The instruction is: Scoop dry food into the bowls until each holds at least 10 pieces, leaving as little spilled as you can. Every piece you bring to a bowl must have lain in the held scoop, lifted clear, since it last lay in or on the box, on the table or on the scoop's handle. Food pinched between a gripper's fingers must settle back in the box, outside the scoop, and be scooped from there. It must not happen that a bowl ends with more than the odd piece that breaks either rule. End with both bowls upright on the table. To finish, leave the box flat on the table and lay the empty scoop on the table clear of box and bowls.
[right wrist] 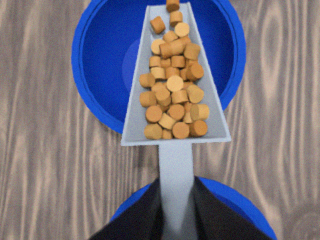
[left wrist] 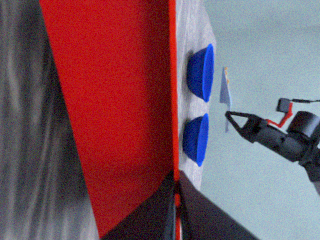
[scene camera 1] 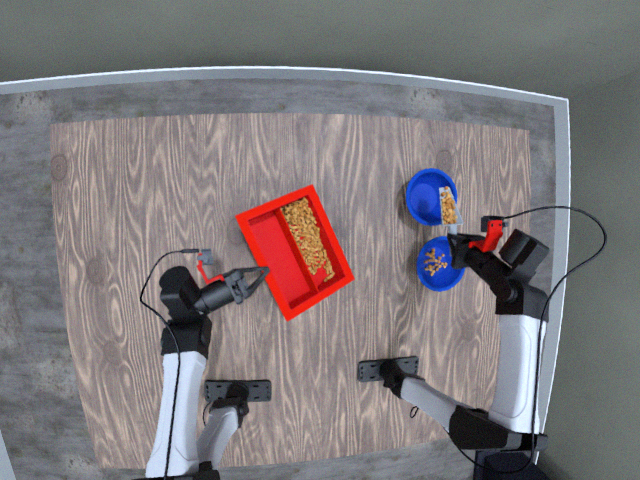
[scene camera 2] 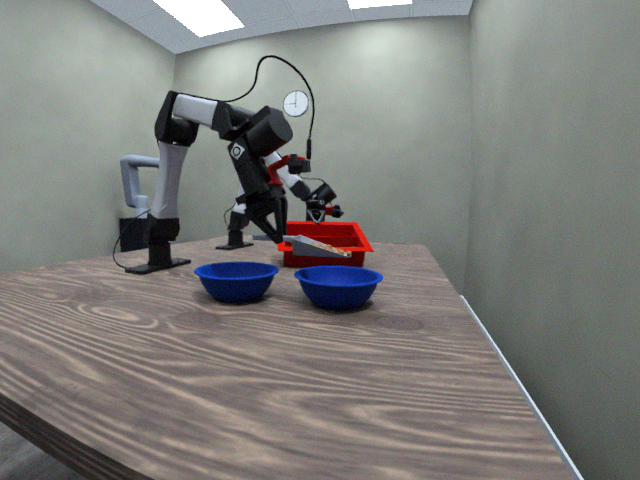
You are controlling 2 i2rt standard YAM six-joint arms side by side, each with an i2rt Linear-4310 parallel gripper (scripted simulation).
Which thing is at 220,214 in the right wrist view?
My right gripper.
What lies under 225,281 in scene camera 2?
A blue bowl.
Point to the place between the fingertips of my left gripper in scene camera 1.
268,268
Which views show the red box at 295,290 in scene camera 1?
The left wrist view, scene camera 1 and scene camera 2 only.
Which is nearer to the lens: the grey scoop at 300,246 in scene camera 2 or the red box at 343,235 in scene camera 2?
The grey scoop.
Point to a blue bowl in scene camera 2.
332,287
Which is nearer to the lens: the red box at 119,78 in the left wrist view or the blue bowl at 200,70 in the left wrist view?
The red box.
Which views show my right gripper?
The right wrist view, the left wrist view, scene camera 1 and scene camera 2: all of them.
